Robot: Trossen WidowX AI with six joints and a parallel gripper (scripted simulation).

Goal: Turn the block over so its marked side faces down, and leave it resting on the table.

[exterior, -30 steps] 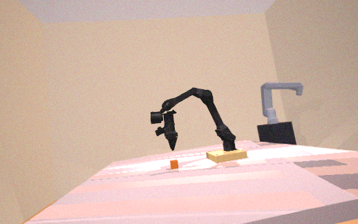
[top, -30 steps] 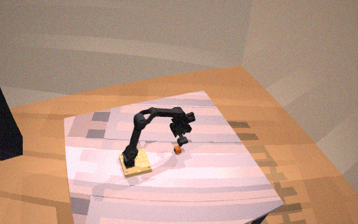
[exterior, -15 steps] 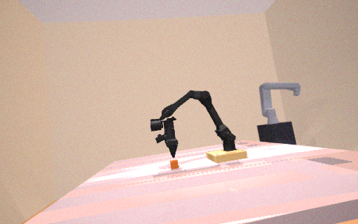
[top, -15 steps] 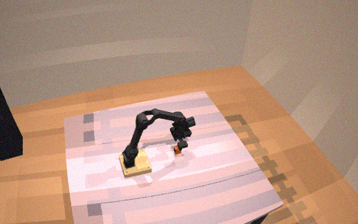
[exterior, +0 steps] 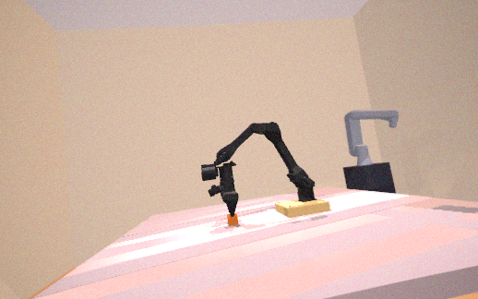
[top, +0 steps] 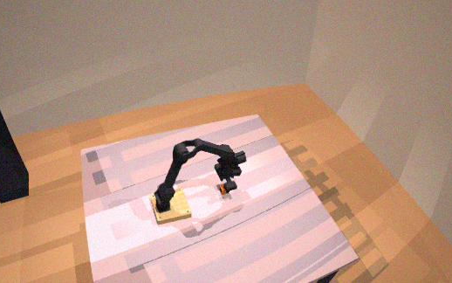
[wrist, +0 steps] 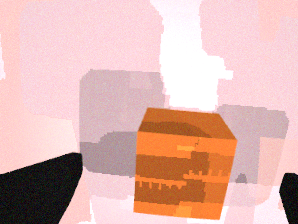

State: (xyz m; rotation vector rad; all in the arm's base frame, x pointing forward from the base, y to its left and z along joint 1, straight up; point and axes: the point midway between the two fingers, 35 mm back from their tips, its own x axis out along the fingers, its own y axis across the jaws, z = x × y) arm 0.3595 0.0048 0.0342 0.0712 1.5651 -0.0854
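Right now my gripper tip is 1 cm past the block and 2 cm above it.
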